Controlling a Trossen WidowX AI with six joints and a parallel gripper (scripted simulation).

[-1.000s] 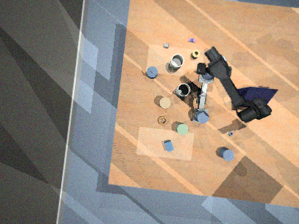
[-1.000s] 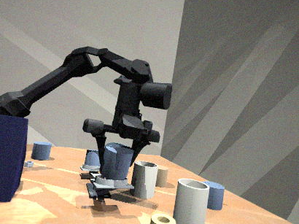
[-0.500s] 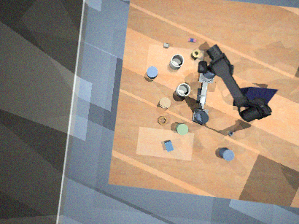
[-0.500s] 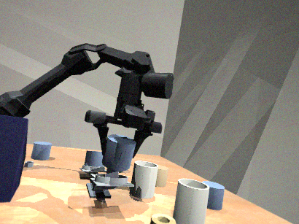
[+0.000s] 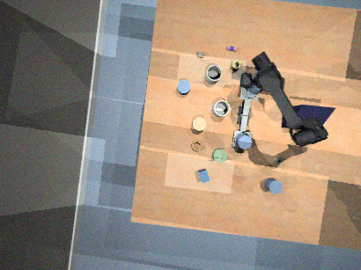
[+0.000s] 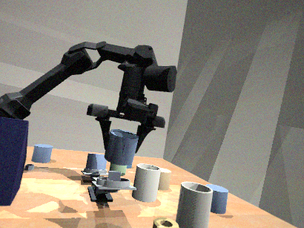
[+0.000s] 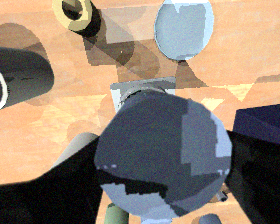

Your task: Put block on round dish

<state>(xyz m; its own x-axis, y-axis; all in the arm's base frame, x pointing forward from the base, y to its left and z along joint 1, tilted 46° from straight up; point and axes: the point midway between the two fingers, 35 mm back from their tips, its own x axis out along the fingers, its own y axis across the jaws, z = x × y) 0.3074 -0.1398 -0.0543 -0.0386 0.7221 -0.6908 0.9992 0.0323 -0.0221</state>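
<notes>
My gripper tip is 2 cm to the right of the grey block and 7 cm above it. From my gripper tip the other things lie so: blue block: 17 cm ahead, 49 cm to the left, 14 cm below; pale blue round dish: 8 cm behind, 10 cm to the right, 15 cm below.
</notes>
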